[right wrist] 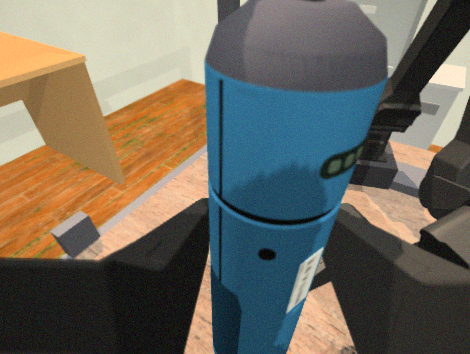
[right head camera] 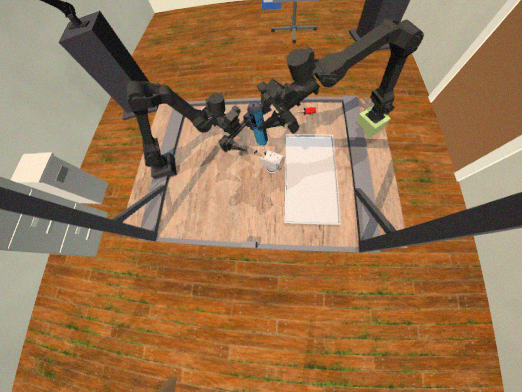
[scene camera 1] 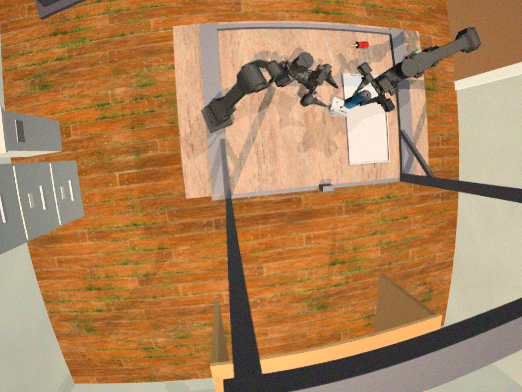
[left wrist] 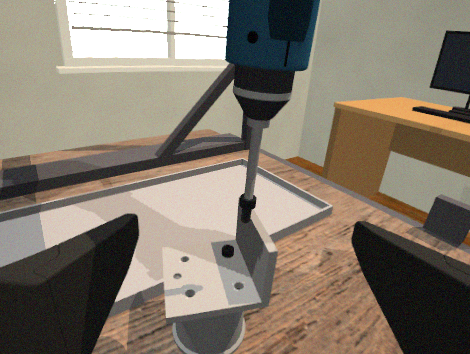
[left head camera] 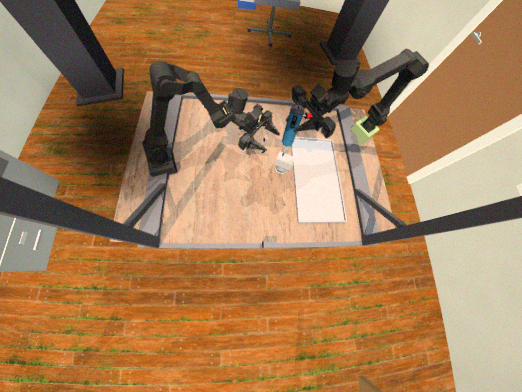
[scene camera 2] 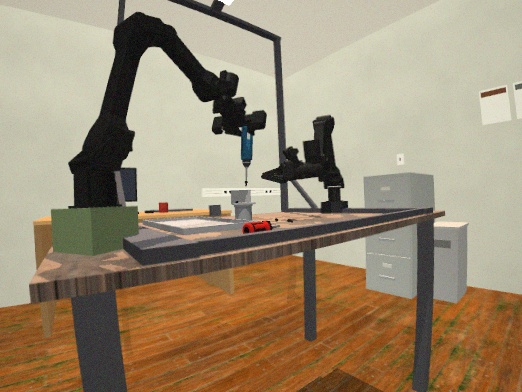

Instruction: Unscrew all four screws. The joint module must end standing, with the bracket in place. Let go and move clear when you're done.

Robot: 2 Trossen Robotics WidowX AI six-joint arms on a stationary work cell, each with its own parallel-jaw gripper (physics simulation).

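Frame: origin at the left arm's base, x back, y down, z right, level; metres.
Where they show: left gripper, fingertip midpoint: [right head camera: 254, 142] [scene camera 1: 332, 97] [left wrist: 248, 228] [left head camera: 273, 142] [scene camera 2: 261, 176]; right gripper, fingertip midpoint: [right wrist: 264, 211] [right head camera: 254, 124] [scene camera 1: 356, 100] [left head camera: 290, 125] [scene camera 2: 248, 135]; left arm's base at its link origin: [right wrist: 367, 151] [right head camera: 160, 164] [scene camera 1: 216, 116] [left head camera: 159, 159] [scene camera 2: 334, 201]; right arm's base at its link origin: [right head camera: 375, 116] [left head camera: 367, 126] [scene camera 2: 95, 207].
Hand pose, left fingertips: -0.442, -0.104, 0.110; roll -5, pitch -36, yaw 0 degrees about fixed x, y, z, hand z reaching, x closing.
Things, the pixels of their centre, and the offset from my left fingertips, as dx, dy, dz. "spot": a spot on its surface instead.
- blue electric screwdriver at the middle of its body: [right wrist: 253, 301] [right head camera: 260, 133] [left head camera: 289, 134] [scene camera 2: 246, 148] [scene camera 1: 352, 101] -0.021, -0.101, +0.044
- black screw at the middle of its body: [left wrist: 246, 209] -0.028, +0.024, +0.047
- light grey bracket at the middle of its body: [left wrist: 210, 254] [scene camera 2: 242, 197] [right head camera: 271, 157] [left head camera: 285, 158] [scene camera 1: 340, 106] -0.053, +0.072, +0.044
- black screw head at a spot on its surface: [left wrist: 228, 251] spot: -0.053, +0.084, +0.066
- hole at a spot on its surface: [left wrist: 239, 286] spot: -0.030, +0.094, +0.049
- grey joint module at the middle of its body: [left wrist: 209, 302] [scene camera 2: 243, 212] -0.053, +0.124, +0.044
- shallow white tray at the middle of its body: [left wrist: 171, 216] [scene camera 2: 192, 223] [right head camera: 310, 175] [left head camera: 317, 177] [scene camera 1: 367, 118] -0.197, +0.148, +0.138
- red-handled tool at the middle of its body: [scene camera 2: 264, 228] [scene camera 1: 358, 44] [right head camera: 306, 111] -0.300, +0.141, -0.201
- green block at the middle of its body: [scene camera 2: 96, 228] [right head camera: 371, 121] [left head camera: 363, 130] -0.563, +0.120, -0.030
My right gripper [right wrist: 264, 211] is shut on the blue electric screwdriver [right wrist: 277, 150] [left wrist: 272, 35] [scene camera 2: 246, 145], held upright. A black screw [left wrist: 246, 211] hangs at its bit's tip, above the light grey bracket [left wrist: 210, 304] [scene camera 2: 241, 196]. Another black screw head [left wrist: 228, 251] sits in the bracket's plate; the hole [left wrist: 239, 286] nearer the left wrist camera is empty. The grey joint module [left wrist: 209, 332] [scene camera 2: 243, 212] stands upright under the bracket. Small dark screws [scene camera 2: 290, 220] lie on the table. My left gripper [left wrist: 248, 228] [left head camera: 271, 142] is open and empty, beside the module.
A shallow white tray [left head camera: 320, 200] [scene camera 1: 367, 145] lies right beside the module. A red-handled tool [right head camera: 310, 110] [scene camera 1: 362, 45] [scene camera 2: 257, 227] lies near the table edge behind the tray. A green block [right head camera: 372, 124] [scene camera 2: 75, 230] is at the right arm's base.
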